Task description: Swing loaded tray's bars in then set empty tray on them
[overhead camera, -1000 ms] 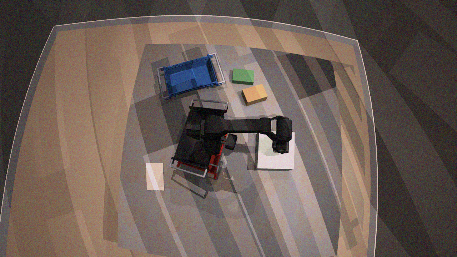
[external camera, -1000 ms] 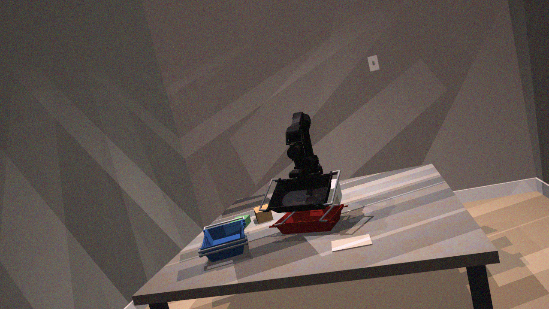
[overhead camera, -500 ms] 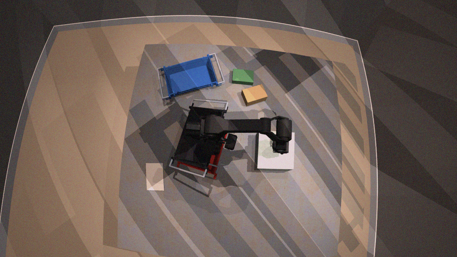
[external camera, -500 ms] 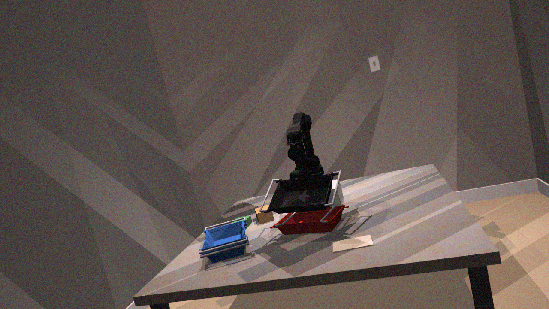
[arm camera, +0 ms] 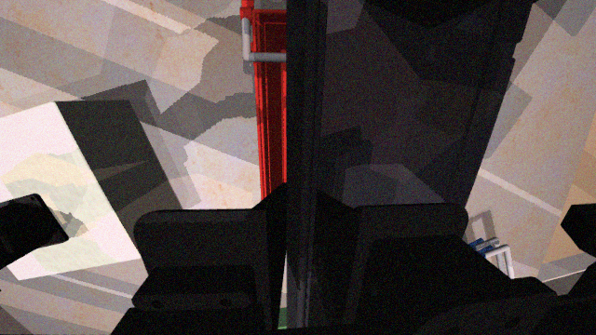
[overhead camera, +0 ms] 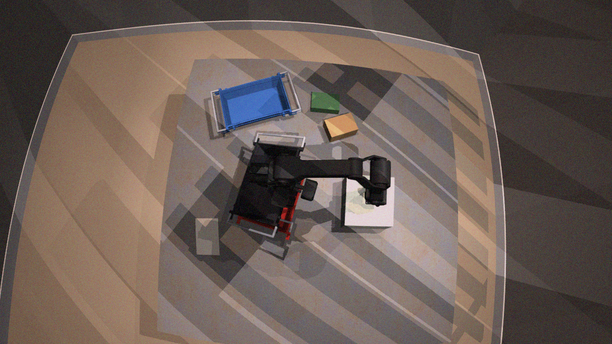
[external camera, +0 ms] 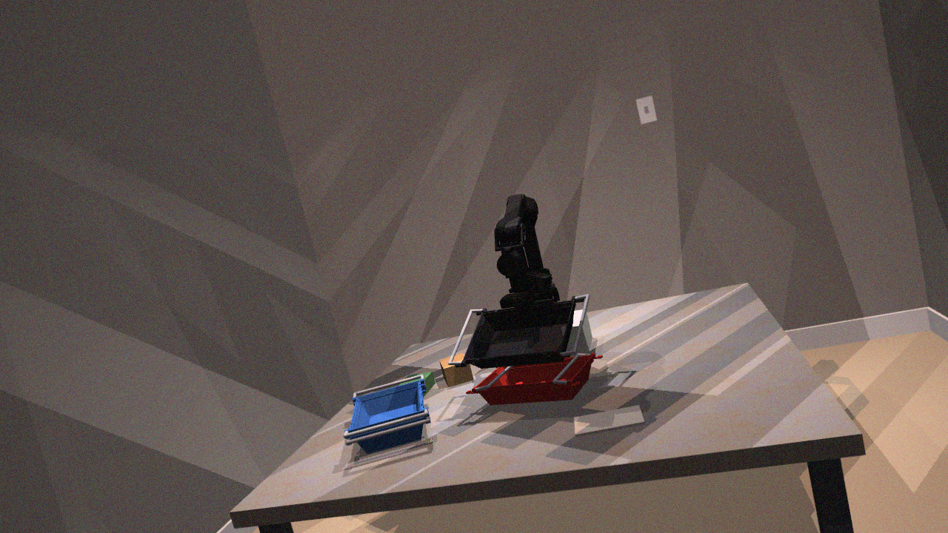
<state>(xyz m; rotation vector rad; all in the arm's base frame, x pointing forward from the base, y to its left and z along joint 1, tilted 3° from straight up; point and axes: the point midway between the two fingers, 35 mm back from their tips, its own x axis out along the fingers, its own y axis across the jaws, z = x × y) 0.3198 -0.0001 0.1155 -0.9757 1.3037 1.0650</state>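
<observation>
Right now my gripper tip is 80 mm short of the black tray, 20 mm to the left of it and 10 mm above it. The rest, counted from my gripper tip: orange block 300 mm to the right, 200 mm behind, 150 mm below; green block 420 mm to the right, 160 mm below, 140 mm behind; pale card 320 mm ahead, 180 mm to the left, 180 mm below.
</observation>
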